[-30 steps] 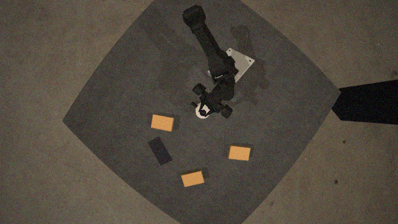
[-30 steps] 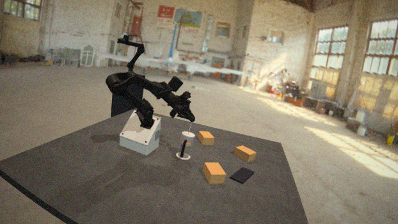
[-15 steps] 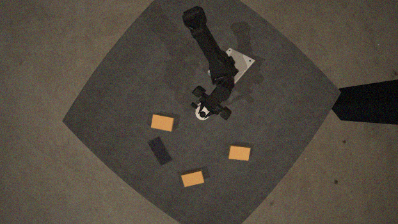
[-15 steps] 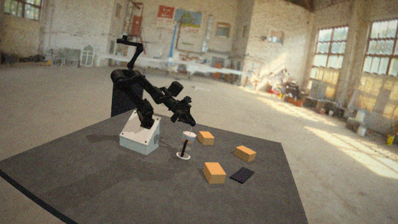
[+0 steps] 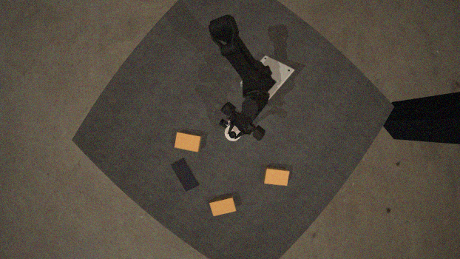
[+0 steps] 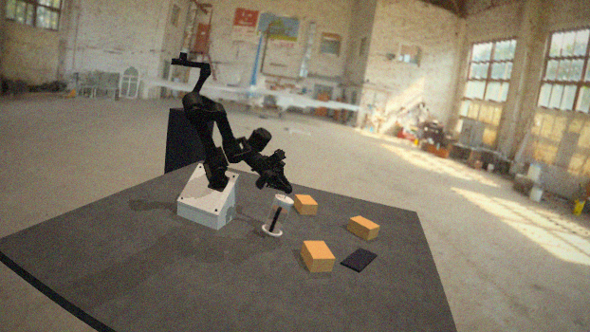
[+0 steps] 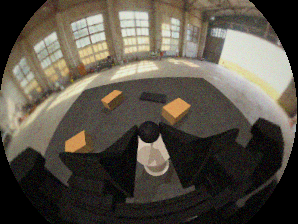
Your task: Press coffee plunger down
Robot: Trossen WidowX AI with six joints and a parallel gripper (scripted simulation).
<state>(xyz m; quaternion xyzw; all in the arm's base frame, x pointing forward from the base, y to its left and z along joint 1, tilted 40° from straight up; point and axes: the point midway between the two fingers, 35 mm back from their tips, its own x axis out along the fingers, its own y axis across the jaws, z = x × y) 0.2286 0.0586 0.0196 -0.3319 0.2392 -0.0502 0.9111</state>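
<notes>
My gripper tip is 20 mm past the coffee press, 20 mm to the left of it and 80 mm above it. From my gripper tip the other things lie so: flat black pad: 290 mm ahead, 40 mm to the right, 170 mm below.
</notes>
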